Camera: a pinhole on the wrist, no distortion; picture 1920 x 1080 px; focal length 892.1 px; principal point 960.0 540.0 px. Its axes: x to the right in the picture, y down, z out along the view. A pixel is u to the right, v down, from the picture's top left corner.
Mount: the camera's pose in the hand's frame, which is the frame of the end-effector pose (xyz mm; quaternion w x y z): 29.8 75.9 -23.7 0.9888 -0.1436 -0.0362 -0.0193
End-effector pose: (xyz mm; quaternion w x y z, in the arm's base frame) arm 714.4 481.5 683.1 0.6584 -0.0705 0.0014 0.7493
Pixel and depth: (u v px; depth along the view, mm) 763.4 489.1 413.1
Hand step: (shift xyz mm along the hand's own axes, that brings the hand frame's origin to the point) -89.4 173.7 370.9
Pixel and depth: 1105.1 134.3 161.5
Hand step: 41.7 50.9 153.5
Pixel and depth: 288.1 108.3 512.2
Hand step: -400.5 -4.7 506.3
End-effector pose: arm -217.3 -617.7 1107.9 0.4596 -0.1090 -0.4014 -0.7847
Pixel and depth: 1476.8 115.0 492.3
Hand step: 270.1 -16.2 535.3
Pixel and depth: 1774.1 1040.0 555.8
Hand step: 513.7 518.9 458.8
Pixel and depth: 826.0 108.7 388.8
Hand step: -63.2 8.4 396.7
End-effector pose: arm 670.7 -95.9 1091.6 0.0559 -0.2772 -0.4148 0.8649
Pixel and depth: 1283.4 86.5 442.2
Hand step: 149.4 -17.7 475.0
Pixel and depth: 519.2 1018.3 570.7
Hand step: -274.1 539.7 413.8
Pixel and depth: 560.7 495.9 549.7
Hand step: -253.0 213.6 490.6
